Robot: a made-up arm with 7 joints. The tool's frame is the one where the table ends. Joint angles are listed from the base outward.
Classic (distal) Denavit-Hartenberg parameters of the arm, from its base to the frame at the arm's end. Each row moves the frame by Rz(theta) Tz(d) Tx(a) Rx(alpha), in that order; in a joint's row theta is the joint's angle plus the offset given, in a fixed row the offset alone. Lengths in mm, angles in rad.
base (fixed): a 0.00  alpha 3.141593  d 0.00  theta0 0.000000
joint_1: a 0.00  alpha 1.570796  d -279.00  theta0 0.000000
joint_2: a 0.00  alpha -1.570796  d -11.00  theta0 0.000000
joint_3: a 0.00  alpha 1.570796  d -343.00  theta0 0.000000
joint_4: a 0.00  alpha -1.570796  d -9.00  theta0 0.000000
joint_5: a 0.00  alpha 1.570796  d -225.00  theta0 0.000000
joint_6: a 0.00  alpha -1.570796  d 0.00  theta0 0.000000
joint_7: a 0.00  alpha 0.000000  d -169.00  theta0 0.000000
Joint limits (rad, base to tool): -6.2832..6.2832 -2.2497..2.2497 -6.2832..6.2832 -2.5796..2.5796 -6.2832..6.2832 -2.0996..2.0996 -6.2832..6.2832
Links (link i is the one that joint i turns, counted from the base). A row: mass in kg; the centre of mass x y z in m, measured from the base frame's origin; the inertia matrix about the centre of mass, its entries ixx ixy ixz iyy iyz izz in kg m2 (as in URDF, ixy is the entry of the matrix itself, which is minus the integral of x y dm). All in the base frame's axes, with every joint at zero. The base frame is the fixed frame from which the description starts. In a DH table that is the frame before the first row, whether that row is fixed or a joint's. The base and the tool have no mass.
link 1: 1.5; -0.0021 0.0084 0.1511; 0.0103 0 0 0.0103 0 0.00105
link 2: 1.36; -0.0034 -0.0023 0.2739; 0.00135 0 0 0.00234 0 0.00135
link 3: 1.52; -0.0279 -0.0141 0.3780; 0.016 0 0 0.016 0 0.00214
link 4: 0.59; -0.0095 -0.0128 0.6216; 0.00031 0 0 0.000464 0 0.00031
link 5: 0.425; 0.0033 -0.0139 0.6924; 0.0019 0 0 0.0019 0 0.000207
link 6: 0.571; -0.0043 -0.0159 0.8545; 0.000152 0 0 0.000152 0 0.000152
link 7: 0.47; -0.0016 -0.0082 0.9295; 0.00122 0 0 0.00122 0 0.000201
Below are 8 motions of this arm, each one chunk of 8 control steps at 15 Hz.
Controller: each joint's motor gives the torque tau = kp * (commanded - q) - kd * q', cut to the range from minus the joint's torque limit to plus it. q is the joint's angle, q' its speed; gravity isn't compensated. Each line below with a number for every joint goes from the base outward.
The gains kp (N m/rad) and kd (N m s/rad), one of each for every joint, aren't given. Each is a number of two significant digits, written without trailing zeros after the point. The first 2 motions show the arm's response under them.
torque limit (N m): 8.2 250 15 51 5.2 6.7 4.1
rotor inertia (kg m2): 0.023 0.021 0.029 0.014 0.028 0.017 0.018
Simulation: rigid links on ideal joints. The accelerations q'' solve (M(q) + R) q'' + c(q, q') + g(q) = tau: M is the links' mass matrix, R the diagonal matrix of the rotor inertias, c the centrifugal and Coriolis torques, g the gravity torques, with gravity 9.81 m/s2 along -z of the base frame. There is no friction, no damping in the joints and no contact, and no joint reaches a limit. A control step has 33 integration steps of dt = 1/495 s. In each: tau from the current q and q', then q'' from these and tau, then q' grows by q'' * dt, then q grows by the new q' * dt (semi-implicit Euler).
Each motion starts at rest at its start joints. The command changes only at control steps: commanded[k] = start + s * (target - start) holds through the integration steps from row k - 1 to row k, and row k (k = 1, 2, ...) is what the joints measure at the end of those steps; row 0 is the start. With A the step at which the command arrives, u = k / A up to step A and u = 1 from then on. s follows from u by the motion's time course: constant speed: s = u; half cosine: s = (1 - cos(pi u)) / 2; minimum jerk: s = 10 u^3 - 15 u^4 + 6 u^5; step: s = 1 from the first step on.
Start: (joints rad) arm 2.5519 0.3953 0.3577 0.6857 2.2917 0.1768 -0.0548
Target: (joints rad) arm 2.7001 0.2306 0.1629 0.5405 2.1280 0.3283 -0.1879
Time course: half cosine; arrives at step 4
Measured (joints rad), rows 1 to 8:
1: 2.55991 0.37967 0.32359 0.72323 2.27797 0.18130 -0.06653
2: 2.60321 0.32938 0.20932 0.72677 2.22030 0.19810 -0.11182
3: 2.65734 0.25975 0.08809 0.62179 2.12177 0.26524 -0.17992
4: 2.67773 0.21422 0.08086 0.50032 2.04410 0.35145 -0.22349
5: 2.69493 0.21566 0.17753 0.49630 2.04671 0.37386 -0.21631
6: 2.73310 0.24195 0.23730 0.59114 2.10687 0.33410 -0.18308
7: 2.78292 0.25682 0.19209 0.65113 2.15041 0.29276 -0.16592
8: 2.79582 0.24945 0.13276 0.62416 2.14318 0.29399 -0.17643
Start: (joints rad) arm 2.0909 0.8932 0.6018 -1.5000 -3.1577 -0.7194 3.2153
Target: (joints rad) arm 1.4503 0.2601 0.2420 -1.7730 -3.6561 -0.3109 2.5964
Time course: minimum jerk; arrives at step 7
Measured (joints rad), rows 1 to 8:
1: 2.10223 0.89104 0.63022 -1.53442 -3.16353 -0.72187 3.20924
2: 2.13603 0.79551 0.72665 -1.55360 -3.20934 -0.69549 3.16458
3: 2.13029 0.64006 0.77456 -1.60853 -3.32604 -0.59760 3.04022
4: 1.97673 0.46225 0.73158 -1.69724 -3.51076 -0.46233 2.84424
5: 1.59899 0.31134 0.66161 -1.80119 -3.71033 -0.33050 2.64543
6: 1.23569 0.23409 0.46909 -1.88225 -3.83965 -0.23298 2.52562
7: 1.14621 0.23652 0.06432 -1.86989 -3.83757 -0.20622 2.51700
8: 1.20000 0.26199 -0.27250 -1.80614 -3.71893 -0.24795 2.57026
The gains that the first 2 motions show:
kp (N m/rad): 11 380 13 47 4.9 12 5.4
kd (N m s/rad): 0.22 5.5 0.2 0.72 0.097 0.25 0.14
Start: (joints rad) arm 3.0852 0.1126 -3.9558 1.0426 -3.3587 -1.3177 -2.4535
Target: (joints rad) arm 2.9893 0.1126 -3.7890 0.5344 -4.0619 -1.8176 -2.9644
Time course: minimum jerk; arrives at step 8
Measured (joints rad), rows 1 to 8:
1: 3.08265 0.11322 -3.95638 1.08022 -3.36125 -1.33751 -2.45547
2: 3.08243 0.10542 -3.96244 1.06382 -3.38015 -1.40532 -2.47833
3: 3.08268 0.10812 -3.93753 0.94270 -3.45260 -1.49481 -2.55514
4: 3.05771 0.11294 -3.86701 0.78783 -3.60987 -1.59854 -2.69037
5: 3.01922 0.11434 -3.79224 0.66884 -3.83670 -1.71714 -2.84265
6: 2.99262 0.11439 -3.76705 0.58983 -4.06443 -1.81525 -2.95543
7: 2.97461 0.11674 -3.79290 0.54922 -4.21145 -1.85589 -2.99778
8: 2.95222 0.11826 -3.83025 0.54719 -4.23228 -1.85060 -2.98046

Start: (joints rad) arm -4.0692 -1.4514 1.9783 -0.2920 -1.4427 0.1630 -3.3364
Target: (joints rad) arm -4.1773 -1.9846 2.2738 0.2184 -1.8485 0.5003 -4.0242
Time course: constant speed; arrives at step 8
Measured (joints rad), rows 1 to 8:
1: -4.05106 -1.54267 2.03857 -0.24104 -1.46810 0.23023 -3.38784
2: -4.01242 -1.65049 2.01821 -0.08278 -1.52049 0.23130 -3.49028
3: -4.01278 -1.71849 1.98576 -0.03354 -1.57855 0.20300 -3.59450
4: -4.02642 -1.75985 2.05599 -0.01026 -1.64592 0.28070 -3.68727
5: -4.03782 -1.82008 2.17126 0.05240 -1.71798 0.39273 -3.77585
6: -4.05613 -1.89807 2.23274 0.13883 -1.77742 0.41430 -3.85945
7: -4.08793 -1.97081 2.25390 0.21670 -1.81591 0.40200 -3.93819
8: -4.13588 -2.03149 2.29026 0.27041 -1.84549 0.44886 -4.02017

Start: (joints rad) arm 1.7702 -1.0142 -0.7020 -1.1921 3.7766 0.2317 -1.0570
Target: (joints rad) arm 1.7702 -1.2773 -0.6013 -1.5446 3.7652 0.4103 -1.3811
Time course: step
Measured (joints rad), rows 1 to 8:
1: 1.85486 -1.34171 -0.93285 -1.37104 3.76389 0.22991 -1.24005
2: 1.76469 -1.32847 -0.42958 -1.76209 3.74878 0.45682 -1.48909
3: 1.58912 -1.32894 0.05573 -1.70333 3.74384 0.63801 -1.52937
4: 1.65100 -1.29606 -0.02574 -1.50172 3.77805 0.47563 -1.42475
5: 1.86703 -1.30770 -0.53569 -1.49658 3.82720 0.29737 -1.33576
6: 1.98041 -1.29114 -0.85811 -1.59828 3.82835 0.37043 -1.32610
7: 1.94742 -1.28005 -0.83427 -1.54951 3.77806 0.45428 -1.36223
8: 1.82950 -1.29735 -0.56258 -1.51154 3.72396 0.39340 -1.39901

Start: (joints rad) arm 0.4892 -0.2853 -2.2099 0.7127 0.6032 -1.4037 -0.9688
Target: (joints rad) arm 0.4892 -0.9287 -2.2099 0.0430 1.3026 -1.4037 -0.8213
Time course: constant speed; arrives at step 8
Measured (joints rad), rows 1 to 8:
1: 0.53264 -0.38661 -2.15308 0.60076 0.60360 -1.43386 -0.96588
2: 0.53937 -0.48629 -2.16889 0.57660 0.69794 -1.43141 -0.94065
3: 0.55302 -0.56956 -2.25127 0.49652 0.90620 -1.40766 -0.90234
4: 0.54395 -0.64675 -2.27547 0.39658 1.12861 -1.41272 -0.87459
5: 0.51441 -0.72830 -2.21665 0.31170 1.26701 -1.42834 -0.86335
6: 0.49150 -0.81187 -2.16345 0.22607 1.30820 -1.42585 -0.85534
7: 0.48012 -0.89269 -2.17075 0.13694 1.29867 -1.41735 -0.83985
8: 0.47106 -0.97349 -2.20201 0.05084 1.29881 -1.41789 -0.81851

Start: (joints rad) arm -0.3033 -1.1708 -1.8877 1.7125 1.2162 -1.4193 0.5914
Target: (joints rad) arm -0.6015 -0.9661 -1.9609 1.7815 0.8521 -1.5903 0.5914
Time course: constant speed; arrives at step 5
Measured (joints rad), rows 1 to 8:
1: -0.29984 -1.13934 -1.95459 1.74984 1.19771 -1.43087 0.59381
2: -0.29863 -1.09995 -2.06486 1.78263 1.15330 -1.47024 0.59490
3: -0.32674 -1.06128 -2.13382 1.78618 1.08365 -1.50912 0.59346
4: -0.40497 -1.01884 -2.12013 1.79472 0.98762 -1.53648 0.59301
5: -0.52290 -0.97531 -2.05463 1.81010 0.88147 -1.56820 0.59426
6: -0.64747 -0.98414 -1.97519 1.79749 0.80215 -1.59316 0.59339
7: -0.73708 -0.98128 -1.99480 1.79377 0.78976 -1.57916 0.59280
8: -0.78290 -0.98421 -2.08171 1.79760 0.84072 -1.57574 0.59189

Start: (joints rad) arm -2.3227 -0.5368 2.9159 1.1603 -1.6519 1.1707 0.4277
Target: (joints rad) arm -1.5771 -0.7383 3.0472 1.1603 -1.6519 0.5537 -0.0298
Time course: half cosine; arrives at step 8
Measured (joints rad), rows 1 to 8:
1: -2.31977 -0.55939 2.91215 1.19492 -1.64586 1.15578 0.42057
2: -2.31207 -0.59611 2.91904 1.23937 -1.60775 1.07635 0.38314
3: -2.28565 -0.63017 2.93241 1.23466 -1.54355 0.95324 0.30249
4: -2.21740 -0.66630 2.92954 1.21436 -1.50608 0.83600 0.19524
5: -2.10438 -0.70664 2.92065 1.21498 -1.52823 0.72617 0.09053
6: -1.96178 -0.74272 2.94146 1.22466 -1.58894 0.62139 0.00849
7: -1.79910 -0.76425 3.00065 1.22438 -1.64518 0.54450 -0.04328
8: -1.61744 -0.76778 3.06901 1.21685 -1.66921 0.51831 -0.06125

